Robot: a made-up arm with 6 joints.
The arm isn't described. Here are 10 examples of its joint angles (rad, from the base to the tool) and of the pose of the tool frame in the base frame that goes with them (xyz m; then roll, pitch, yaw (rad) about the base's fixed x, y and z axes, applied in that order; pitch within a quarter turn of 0, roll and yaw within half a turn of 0).
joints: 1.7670 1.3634 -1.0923 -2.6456 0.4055 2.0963
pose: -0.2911 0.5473 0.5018 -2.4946 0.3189 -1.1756
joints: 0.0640 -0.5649 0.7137 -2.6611 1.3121 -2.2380
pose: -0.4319 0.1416 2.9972 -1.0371 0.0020 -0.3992
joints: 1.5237 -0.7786 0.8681 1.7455 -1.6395 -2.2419
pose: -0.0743 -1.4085 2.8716 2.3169 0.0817 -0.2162
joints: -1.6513 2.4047 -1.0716 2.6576 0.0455 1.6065
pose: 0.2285 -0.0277 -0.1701 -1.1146 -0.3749 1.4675
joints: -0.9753 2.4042 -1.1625 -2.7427 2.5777 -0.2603
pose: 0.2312 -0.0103 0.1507 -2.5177 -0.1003 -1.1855
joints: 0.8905 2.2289 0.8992 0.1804 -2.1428 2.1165
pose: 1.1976 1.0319 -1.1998 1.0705 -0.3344 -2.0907
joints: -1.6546 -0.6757 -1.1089 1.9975 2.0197 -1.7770
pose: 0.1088 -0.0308 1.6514 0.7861 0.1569 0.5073
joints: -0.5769 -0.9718 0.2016 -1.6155 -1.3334 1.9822
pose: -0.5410 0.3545 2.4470 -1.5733 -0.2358 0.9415
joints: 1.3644 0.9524 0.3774 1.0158 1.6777 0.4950
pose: 0.6084 2.1871 1.2193 -1.4605 -0.5210 2.7080
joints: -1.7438 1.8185 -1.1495 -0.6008 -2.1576 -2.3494
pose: -0.2399 -0.3854 0.3128 1.2812 -0.8823 -0.9094
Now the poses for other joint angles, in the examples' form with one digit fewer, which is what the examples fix.
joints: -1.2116 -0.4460 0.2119 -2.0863 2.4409 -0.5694
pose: 0.177 -0.225 2.624 2.279 0.802 2.869
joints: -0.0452 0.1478 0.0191 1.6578 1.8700 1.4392
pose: 1.326 -0.031 2.369 -2.861 0.045 1.834
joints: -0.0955 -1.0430 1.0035 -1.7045 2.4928 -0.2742
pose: -1.636 0.136 2.549 -2.208 0.736 -1.036
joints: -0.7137 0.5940 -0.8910 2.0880 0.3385 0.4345
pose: 0.929 -0.680 0.987 -0.685 1.266 1.136
